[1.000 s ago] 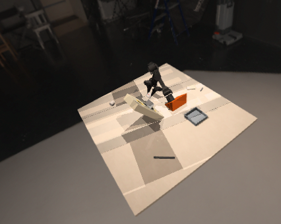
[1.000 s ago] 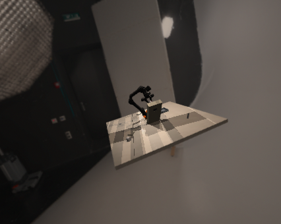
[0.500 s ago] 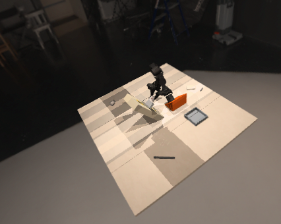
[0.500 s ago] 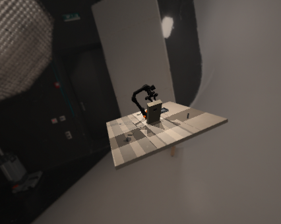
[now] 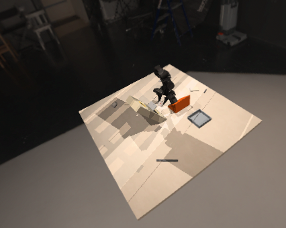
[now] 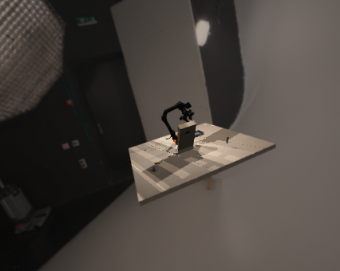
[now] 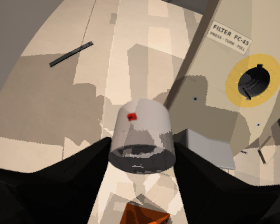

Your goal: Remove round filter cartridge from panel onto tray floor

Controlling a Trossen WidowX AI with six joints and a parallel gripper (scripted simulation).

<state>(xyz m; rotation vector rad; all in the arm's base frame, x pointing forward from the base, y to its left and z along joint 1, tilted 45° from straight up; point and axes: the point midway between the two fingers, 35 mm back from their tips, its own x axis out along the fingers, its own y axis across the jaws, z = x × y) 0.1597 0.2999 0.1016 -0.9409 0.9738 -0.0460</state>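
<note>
Right now my gripper tip is 300 mm past the dark-rimmed grey tray, 120 mm to the right of it and 270 mm above it. From my gripper tip the other things lie so: round grey filter cartridge: right at my gripper tip; then beige service panel: 100 mm ahead, 110 mm to the right, 110 mm below.
</note>
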